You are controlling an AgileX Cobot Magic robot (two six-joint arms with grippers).
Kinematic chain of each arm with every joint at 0, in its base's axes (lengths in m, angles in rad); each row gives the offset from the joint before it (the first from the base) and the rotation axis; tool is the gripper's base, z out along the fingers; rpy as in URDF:
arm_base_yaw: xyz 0 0 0.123 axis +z
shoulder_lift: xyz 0 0 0 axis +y
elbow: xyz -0.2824 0 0.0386 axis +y
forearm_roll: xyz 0.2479 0 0.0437 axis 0.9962 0 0.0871
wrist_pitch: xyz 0 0 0 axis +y
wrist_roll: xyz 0.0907 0 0.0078 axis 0.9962 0 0.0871
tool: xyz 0 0 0 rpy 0 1.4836 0
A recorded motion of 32 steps. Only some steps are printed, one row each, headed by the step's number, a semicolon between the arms.
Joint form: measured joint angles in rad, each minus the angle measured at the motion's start. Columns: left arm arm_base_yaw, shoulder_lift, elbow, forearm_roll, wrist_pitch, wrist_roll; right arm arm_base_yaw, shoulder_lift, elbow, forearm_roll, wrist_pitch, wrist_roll.
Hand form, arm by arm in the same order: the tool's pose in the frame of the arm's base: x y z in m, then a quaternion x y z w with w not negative. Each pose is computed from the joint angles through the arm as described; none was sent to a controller.
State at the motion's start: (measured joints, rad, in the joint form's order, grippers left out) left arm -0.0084 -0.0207 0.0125 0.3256 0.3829 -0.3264; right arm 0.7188 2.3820 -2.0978 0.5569 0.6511 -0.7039
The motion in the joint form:
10: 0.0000 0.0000 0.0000 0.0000 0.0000 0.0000; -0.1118 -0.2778 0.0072 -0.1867 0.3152 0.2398
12: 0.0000 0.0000 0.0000 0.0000 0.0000 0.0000; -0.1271 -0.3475 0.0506 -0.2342 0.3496 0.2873
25: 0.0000 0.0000 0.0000 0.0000 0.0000 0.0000; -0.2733 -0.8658 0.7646 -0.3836 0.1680 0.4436
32: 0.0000 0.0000 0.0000 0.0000 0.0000 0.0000; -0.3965 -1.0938 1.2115 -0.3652 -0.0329 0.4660
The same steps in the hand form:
10: 0.0516 0.0105 0.1773 -0.04203 0.79388 0.03815 0.60542; 0.3804 0.2972 0.3210 -0.43152 0.82182 0.20048 0.31339
12: 0.0516 0.0105 0.1773 -0.04203 0.79388 0.03815 0.60542; 0.3717 0.2791 0.3377 -0.41752 0.83425 0.18400 0.30959
25: 0.0516 0.0105 0.1773 -0.04203 0.79388 0.03815 0.60542; 0.2932 0.1527 0.3337 -0.29258 0.89733 0.10822 0.31222
32: 0.0516 0.0105 0.1773 -0.04203 0.79388 0.03815 0.60542; 0.2415 0.0913 0.2759 -0.20685 0.92404 0.09022 0.30860

